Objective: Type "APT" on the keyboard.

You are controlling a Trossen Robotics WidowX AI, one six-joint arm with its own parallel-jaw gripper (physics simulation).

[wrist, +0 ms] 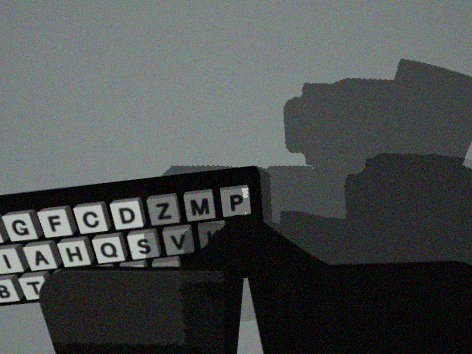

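Note:
The black keyboard with light square keys runs from the left edge to the middle of the wrist view, tilted slightly. Its P key is at the right end of the top row. The A key is in the second row at the left. The T key is in the third row, partly covered by the left finger. My gripper is shut and empty, its dark tips just below the P key in the view. The tips hide part of the second row's right end. Whether they touch a key cannot be told.
The M key and Z key stand left of the P key. The keyboard's right edge is just right of the P key. Dark blocky shadows fall on the grey table top at the right.

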